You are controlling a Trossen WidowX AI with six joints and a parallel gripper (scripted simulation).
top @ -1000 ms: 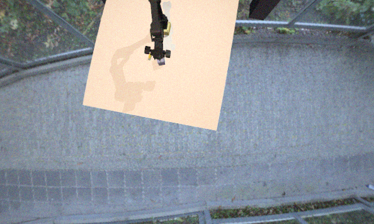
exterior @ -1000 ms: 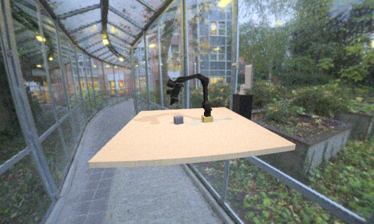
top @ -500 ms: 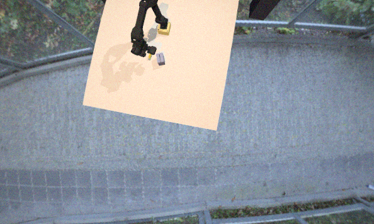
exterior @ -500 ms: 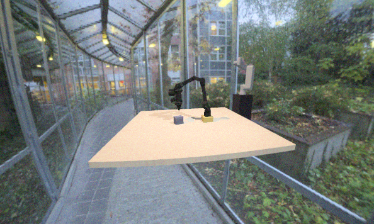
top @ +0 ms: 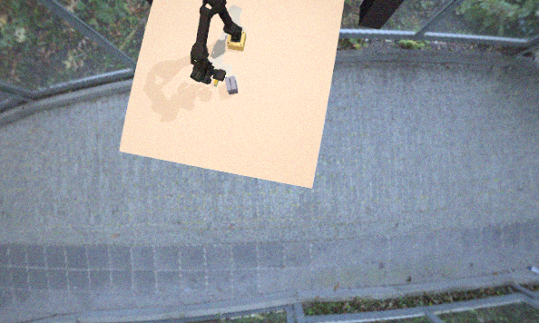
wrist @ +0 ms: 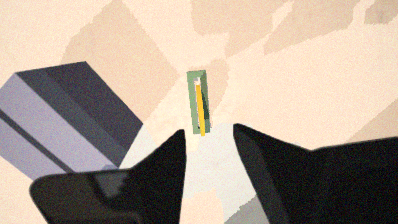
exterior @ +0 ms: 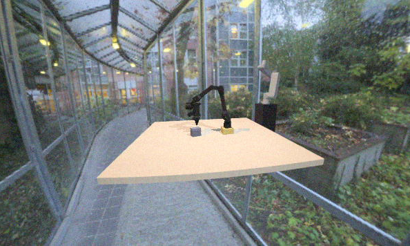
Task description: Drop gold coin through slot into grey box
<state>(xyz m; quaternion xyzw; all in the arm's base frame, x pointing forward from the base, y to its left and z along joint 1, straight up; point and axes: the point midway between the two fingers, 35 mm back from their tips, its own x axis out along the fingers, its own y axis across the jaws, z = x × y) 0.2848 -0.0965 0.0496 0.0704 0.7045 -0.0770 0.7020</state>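
Right now the gold coin is 50 mm below my gripper tip.
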